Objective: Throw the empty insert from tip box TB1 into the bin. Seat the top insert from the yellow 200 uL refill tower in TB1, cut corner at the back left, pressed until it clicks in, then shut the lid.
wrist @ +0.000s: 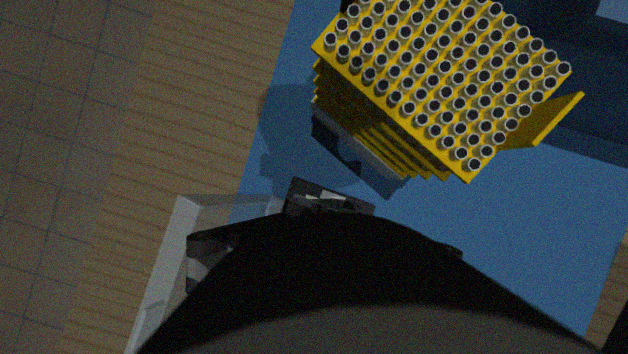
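Observation:
The yellow 200 uL refill tower (443, 83) stands at the upper right on the blue mat (505, 211). Its top insert is full of tips and several more yellow inserts are stacked under it on a grey base. A yellow flap (549, 121) sticks out at its right side. My gripper (317, 214) is shut with nothing between the fingers; its dark body fills the bottom of the view. The fingertips sit below and to the left of the tower. A pale grey box with a clear panel (175, 251), probably tip box TB1, shows at the lower left, mostly hidden by the gripper.
The blue mat lies on a wooden table top (184, 109). The table's edge runs down the left, with tiled floor (47, 132) beyond it. Dark shadowed shapes (584, 43) lie behind the tower at the top right.

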